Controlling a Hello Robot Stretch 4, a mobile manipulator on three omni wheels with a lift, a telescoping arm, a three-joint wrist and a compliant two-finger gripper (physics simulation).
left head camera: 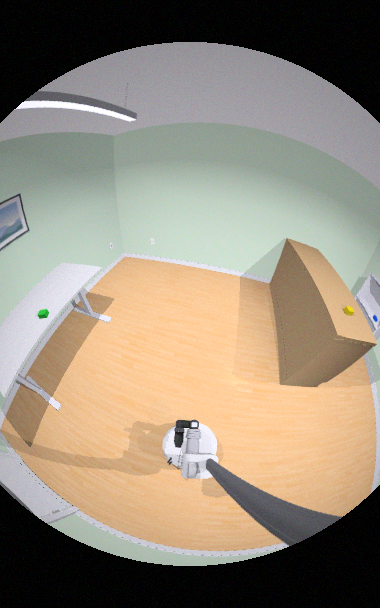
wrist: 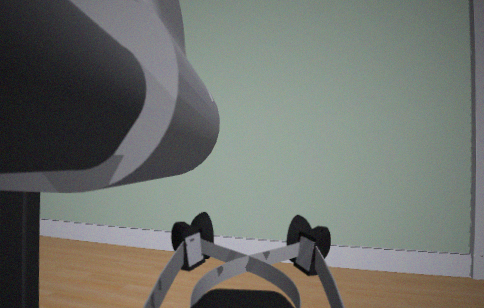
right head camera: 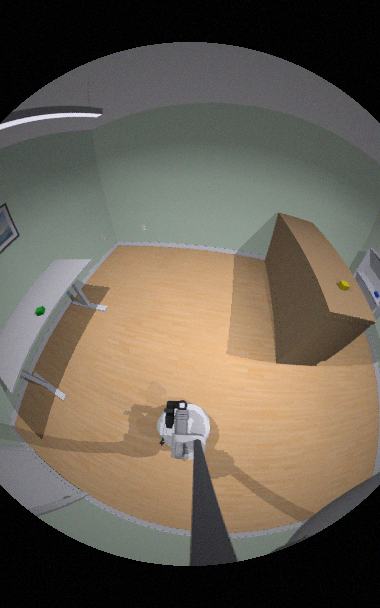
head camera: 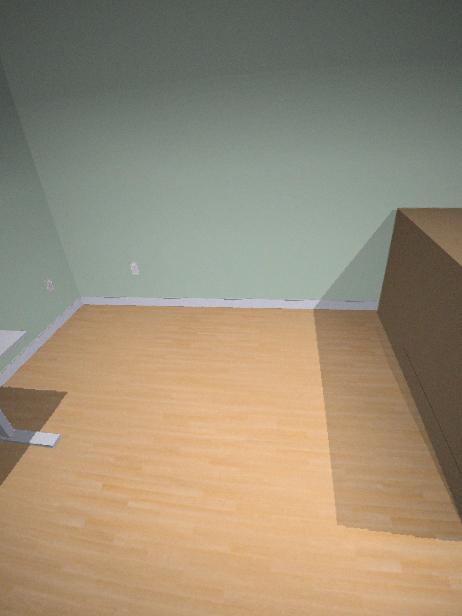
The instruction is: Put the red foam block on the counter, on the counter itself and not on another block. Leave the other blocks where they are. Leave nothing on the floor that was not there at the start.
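Places are measured from the robot's base along level axes (x ahead, y left, z up), in millimetres.
Where they show: gripper, between the fingertips: (left head camera: 175,465) (wrist: 250,232) (right head camera: 167,446).
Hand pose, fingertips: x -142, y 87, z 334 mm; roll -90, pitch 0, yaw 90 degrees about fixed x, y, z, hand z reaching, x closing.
After its pixels a point has its place.
The red foam block does not show in these views. The counter (head camera: 425,300) @[x 1575, y -1114, z 554 mm] (left head camera: 305,320) @[x 956, y -996, z 583 mm] (right head camera: 300,295) @[x 935, y -991, z 618 mm] is a long brown block at the right, with a yellow block (left head camera: 348,310) @[x 781, y -1213, z 923 mm] (right head camera: 343,285) @[x 779, y -1217, z 922 mm] on its top near the near end. A green block (left head camera: 43,313) @[x 641, y 1266, z 735 mm] (right head camera: 40,311) @[x 637, y 1265, z 726 mm] lies on the white table at the left. A blue block (left head camera: 375,318) @[x 1059, y -2737, z 589 mm] (right head camera: 376,294) @[x 1062, y -2734, z 587 mm] is in the white shelf at the far right. My gripper (wrist: 250,232) @[x -142, y 87, z 334 mm] is open, with no object between its fingertips; in the wrist view it faces a green wall and stands apart from the counter and blocks.
The white table (left head camera: 70,280) @[x 1126, y 1306, z 693 mm] (right head camera: 65,272) @[x 1182, y 1309, z 692 mm] stands along the left wall, its feet reaching onto the floor. The white shelf (left head camera: 362,295) (right head camera: 361,272) stands behind the counter. A white door (left head camera: 30,487) (right head camera: 30,475) is at the lower left. My base (left head camera: 207,440) @[x 48, y -125, z 187 mm] (right head camera: 200,422) @[x 38, y -128, z 186 mm] stands on the wooden floor.
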